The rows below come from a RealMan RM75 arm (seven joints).
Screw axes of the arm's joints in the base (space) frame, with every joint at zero. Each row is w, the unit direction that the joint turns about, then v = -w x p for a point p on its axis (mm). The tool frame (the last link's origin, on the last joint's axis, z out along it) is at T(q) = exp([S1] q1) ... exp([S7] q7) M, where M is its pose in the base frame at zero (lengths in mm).
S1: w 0 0 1 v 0 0 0
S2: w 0 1 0 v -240.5 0 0
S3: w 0 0 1 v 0 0 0
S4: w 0 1 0 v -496.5 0 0
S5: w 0 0 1 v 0 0 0
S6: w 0 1 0 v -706.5 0 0
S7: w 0 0 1 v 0 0 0
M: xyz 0 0 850.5 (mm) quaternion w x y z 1 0 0 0
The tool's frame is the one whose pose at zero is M.
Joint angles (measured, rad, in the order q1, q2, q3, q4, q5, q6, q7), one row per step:
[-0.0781, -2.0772, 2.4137, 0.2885, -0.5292, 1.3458, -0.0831]
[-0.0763, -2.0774, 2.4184, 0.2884, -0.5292, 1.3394, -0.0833]
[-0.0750, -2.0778, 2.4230, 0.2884, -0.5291, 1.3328, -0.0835]
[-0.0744, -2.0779, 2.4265, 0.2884, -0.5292, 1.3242, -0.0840]
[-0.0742, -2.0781, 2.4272, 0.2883, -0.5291, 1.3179, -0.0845]
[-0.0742, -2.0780, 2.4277, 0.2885, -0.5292, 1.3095, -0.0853]
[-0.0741, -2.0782, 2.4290, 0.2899, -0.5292, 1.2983, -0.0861]
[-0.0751, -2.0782, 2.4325, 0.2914, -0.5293, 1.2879, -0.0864]
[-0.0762, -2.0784, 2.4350, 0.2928, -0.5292, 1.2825, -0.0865]
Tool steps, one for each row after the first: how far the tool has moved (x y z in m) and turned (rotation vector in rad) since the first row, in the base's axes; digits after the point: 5 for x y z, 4 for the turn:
[-0.00070, -0.00105, -0.00135, -0.0077, 0.0024, 0.0044]
[-0.00123, -0.00193, -0.00278, -0.0155, 0.0046, 0.0084]
[-0.00204, -0.00246, -0.00408, -0.0234, 0.0074, 0.0139]
[-0.00271, -0.00261, -0.00481, -0.0277, 0.0093, 0.0186]
[-0.00363, -0.00262, -0.00557, -0.0328, 0.0116, 0.0248]
[-0.00444, -0.00263, -0.00686, -0.0400, 0.0139, 0.0321]
[-0.00482, -0.00249, -0.00834, -0.0483, 0.0166, 0.0364]
[-0.00461, -0.00223, -0.00932, -0.0532, 0.0176, 0.0372]

